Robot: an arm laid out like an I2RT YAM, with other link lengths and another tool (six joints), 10 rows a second.
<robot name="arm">
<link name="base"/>
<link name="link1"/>
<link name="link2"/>
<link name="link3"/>
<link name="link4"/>
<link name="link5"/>
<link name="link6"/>
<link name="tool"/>
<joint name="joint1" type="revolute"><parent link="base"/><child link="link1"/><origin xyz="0 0 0.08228" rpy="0 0 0"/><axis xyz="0 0 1"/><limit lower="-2.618" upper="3.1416"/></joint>
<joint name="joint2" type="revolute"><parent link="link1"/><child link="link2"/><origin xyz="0.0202 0.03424 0.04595" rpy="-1.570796 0 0"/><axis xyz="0 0 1"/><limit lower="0" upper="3.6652"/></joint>
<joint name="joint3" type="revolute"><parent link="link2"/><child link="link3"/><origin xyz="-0.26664 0 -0.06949" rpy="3.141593 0 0"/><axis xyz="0 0 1"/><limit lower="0" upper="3.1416"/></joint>
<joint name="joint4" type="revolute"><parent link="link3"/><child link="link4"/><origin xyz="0.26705 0.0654 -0.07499" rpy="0 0 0"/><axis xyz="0 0 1"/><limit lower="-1.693" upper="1.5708"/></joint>
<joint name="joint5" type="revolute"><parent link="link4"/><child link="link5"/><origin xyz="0.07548 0.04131 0.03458" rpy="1.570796 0 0"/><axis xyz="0 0 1"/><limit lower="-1.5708" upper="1.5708"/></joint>
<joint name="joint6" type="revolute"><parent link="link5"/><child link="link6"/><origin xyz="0.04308 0 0.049" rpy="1.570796 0 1.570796"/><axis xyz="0 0 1"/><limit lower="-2.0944" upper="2.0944"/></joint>
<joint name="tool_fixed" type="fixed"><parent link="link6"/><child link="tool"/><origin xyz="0.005 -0.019 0.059" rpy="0 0.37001 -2.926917"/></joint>
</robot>
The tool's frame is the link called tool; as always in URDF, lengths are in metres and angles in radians.
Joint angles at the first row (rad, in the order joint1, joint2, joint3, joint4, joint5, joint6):
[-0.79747 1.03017 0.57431 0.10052 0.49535 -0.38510]
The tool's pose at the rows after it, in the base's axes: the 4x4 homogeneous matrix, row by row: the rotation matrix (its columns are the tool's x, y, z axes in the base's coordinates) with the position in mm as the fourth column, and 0 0 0 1 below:
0.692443 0.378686 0.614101 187.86; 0.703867 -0.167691 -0.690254 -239.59; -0.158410 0.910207 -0.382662 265.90; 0 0 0 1
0.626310 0.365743 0.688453 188.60; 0.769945 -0.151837 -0.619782 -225.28; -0.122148 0.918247 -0.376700 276.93; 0 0 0 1
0.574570 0.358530 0.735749 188.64; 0.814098 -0.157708 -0.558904 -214.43; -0.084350 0.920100 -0.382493 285.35; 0 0 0 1
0.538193 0.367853 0.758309 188.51; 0.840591 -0.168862 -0.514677 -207.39; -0.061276 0.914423 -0.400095 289.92; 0 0 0 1
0.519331 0.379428 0.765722 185.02; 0.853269 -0.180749 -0.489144 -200.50; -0.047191 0.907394 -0.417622 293.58; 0 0 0 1
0.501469 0.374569 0.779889 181.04; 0.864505 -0.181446 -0.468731 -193.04; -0.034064 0.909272 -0.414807 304.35; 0 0 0 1
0.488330 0.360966 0.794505 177.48; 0.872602 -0.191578 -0.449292 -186.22; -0.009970 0.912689 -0.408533 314.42; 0 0 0 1
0.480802 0.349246 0.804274 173.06; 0.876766 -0.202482 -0.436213 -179.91; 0.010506 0.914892 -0.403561 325.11; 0 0 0 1
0.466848 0.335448 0.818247 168.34; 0.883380 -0.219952 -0.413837 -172.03; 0.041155 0.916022 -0.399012 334.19; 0 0 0 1
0.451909 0.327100 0.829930 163.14; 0.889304 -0.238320 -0.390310 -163.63; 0.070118 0.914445 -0.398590 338.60; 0 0 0 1
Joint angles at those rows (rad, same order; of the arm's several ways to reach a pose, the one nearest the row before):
[-0.79671 0.95081 0.58308 0.03528 0.40875 -0.38281]
[-0.79290 0.87947 0.59565 -0.04443 0.30994 -0.37709]
[-0.79099 0.83486 0.62048 -0.12761 0.23556 -0.36335]
[-0.79022 0.81351 0.64528 -0.19703 0.18864 -0.36030]
[-0.79023 0.78565 0.66359 -0.26495 0.16498 -0.35954]
[-0.79023 0.75438 0.69485 -0.32823 0.14019 -0.35496]
[-0.78908 0.73073 0.72730 -0.38625 0.11731 -0.33703]
[-0.78908 0.71089 0.76428 -0.44536 0.10129 -0.32063]
[-0.78907 0.68876 0.79863 -0.50832 0.07535 -0.29812]
[-0.78910 0.66167 0.81769 -0.56477 0.04977 -0.27905]

